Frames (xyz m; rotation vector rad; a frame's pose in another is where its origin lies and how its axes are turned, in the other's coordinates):
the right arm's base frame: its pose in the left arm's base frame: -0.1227 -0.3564 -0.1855 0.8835 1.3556 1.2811
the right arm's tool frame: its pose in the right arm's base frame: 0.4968 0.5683 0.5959 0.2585 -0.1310 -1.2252
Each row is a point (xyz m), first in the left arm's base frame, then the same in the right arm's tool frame.
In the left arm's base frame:
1: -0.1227 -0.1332 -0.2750
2: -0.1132 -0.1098 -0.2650
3: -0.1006 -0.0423 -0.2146
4: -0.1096 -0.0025 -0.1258
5: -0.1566 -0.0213 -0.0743
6: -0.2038 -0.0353 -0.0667
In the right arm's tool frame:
1: 0.5157 -0.5840 -0.3934
2: 0.5098 -0.5590 -0.3846
3: 0.4712 -0.4839 -0.3736
4: 0.3898 -0.4305 -0.3827
5: 0.3351 -0.4422 -0.4284
6: 0.3245 -0.4562 -0.4750

